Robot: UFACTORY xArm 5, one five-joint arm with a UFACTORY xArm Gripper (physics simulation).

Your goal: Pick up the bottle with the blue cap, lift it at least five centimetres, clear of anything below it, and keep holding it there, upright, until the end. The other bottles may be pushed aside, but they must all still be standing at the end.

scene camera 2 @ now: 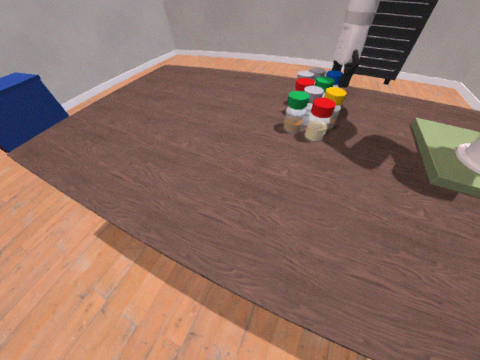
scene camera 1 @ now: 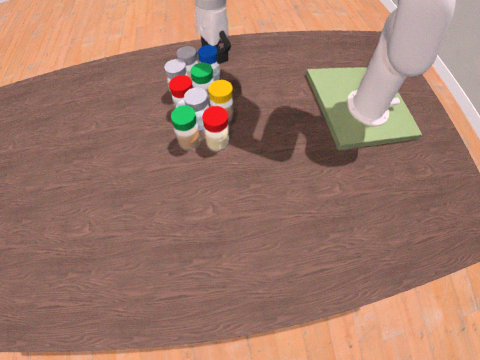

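Seen in the pictures: gripper, fingertip midpoint: [scene camera 2: 338,81] [scene camera 1: 214,53]; arm's base, link origin: [scene camera 1: 367,108].
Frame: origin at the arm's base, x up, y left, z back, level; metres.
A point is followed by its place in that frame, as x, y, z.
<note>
The bottle with the blue cap [scene camera 1: 208,54] @(0.079, -0.223, -0.388) [scene camera 2: 334,77] @(0.075, -0.212, -0.387) stands upright at the back right of the bottle group. Its body is mostly hidden in both views. My gripper [scene camera 1: 214,49] @(0.047, -0.261, -0.364) [scene camera 2: 341,75] @(0.047, -0.261, -0.364) is open and empty, pointing down right at the blue-capped bottle, with its fingers low at cap height. One dark finger shows close to the right of the blue cap; the other is partly hidden behind the cap. I cannot tell whether the fingers straddle the bottle. A green-capped bottle [scene camera 1: 202,74] @(0.080, -0.151, -0.419) [scene camera 2: 324,84] @(0.076, -0.143, -0.419) stands in front of it, and a grey-capped bottle [scene camera 1: 186,55] @(0.080, -0.240, -0.443) [scene camera 2: 317,73] @(0.077, -0.228, -0.442) stands to its left.
Other upright bottles stand close together in front: yellow-capped [scene camera 1: 220,92] @(0.080, -0.078, -0.393) [scene camera 2: 335,96] @(0.077, -0.065, -0.392), front red-capped [scene camera 1: 216,120] @(0.079, -0.001, -0.421) [scene camera 2: 323,108] @(0.077, 0.012, -0.423), front green-capped [scene camera 1: 184,118] @(0.079, -0.028, -0.486) [scene camera 2: 298,100] @(0.077, -0.013, -0.485), more red and grey caps. The arm's base stands on a green board [scene camera 1: 330,110] @(0.000, -0.016, -0.116) [scene camera 2: 430,150] @(0.000, -0.009, -0.124) at the right.
</note>
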